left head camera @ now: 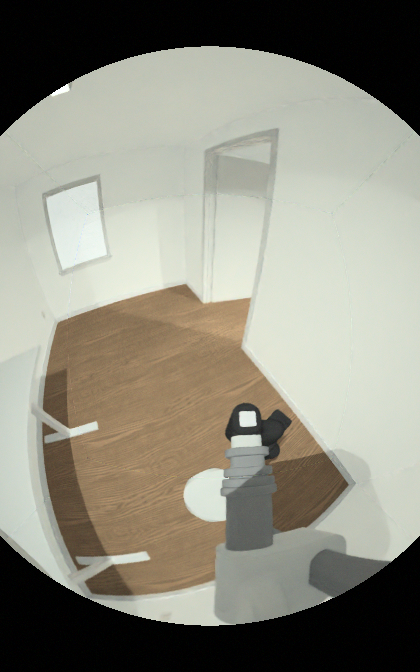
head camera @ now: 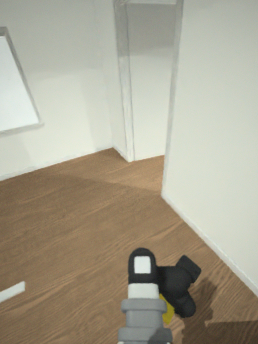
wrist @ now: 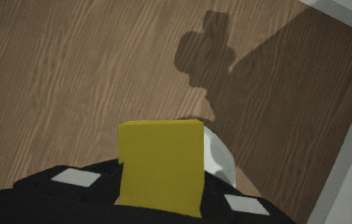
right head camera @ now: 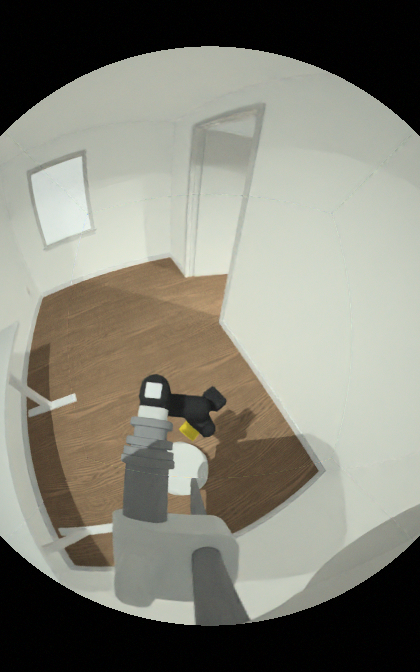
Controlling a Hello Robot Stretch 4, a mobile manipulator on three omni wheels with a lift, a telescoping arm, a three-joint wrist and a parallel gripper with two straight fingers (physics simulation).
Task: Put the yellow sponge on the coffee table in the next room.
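Frame: origin at the robot's base, x right, y ahead, z up, level; millimetres.
Seen in the pictures: gripper, between the fingertips: (wrist: 163, 178).
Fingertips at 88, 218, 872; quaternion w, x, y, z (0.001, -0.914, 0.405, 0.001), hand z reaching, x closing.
Observation:
A point is followed by its place in that frame, as x, y, z.
The yellow sponge (wrist: 161, 167) @(96, 229, 889) (right head camera: 189, 430) (head camera: 167, 310) @(78, 187, 889) is a block held between the two black fingers of my gripper (wrist: 163, 178) @(88, 218, 872), seen from above in the wrist view. My gripper is shut on the sponge and holds it above the wooden floor. In the head camera view the arm hides most of the sponge, and in the left head view it does not show. The coffee table does not show in these views.
A doorway (head camera: 122, 75) @(-157, 2468, 1400) (left head camera: 209, 225) (right head camera: 192, 200) stands ahead, with a wall (head camera: 220, 125) @(579, 1086, 1145) to its right. A window (left head camera: 77, 227) (right head camera: 61, 200) is on the left wall. A white table's legs (left head camera: 72, 432) (right head camera: 52, 405) stand at the left. A round white base (left head camera: 205, 495) (right head camera: 187, 470) is below the arm.

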